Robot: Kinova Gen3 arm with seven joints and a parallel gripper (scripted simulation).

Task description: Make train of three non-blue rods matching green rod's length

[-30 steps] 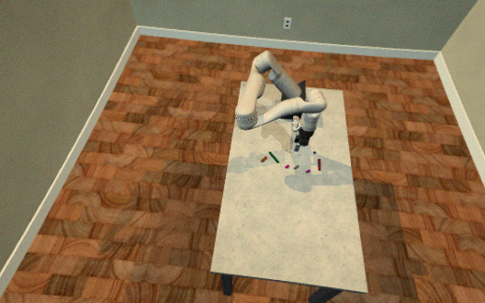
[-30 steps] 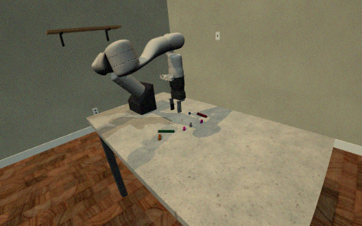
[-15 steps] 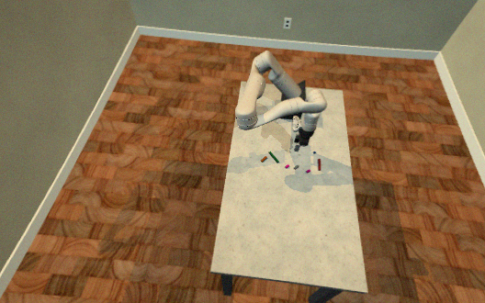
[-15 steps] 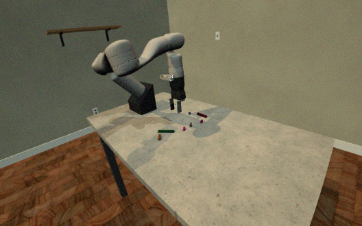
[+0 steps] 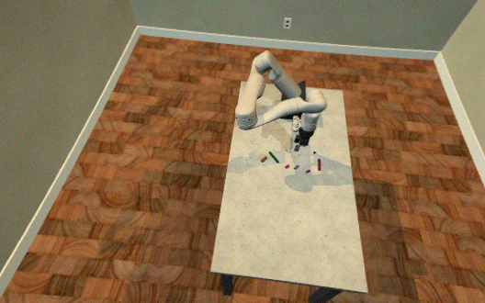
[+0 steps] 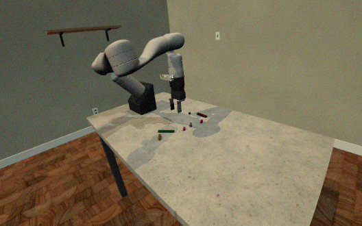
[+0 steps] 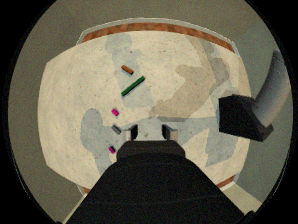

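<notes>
The grey rod is 90 mm ahead of my hand, 70 mm below it and 20 mm to the left of it. Round my hand: red rod: 140 mm to the left, 70 mm below, 60 mm ahead; then green rod: 110 mm to the right, 70 mm below, 50 mm ahead; then small blue rod: 110 mm to the left, 70 mm below, 20 mm behind.
</notes>
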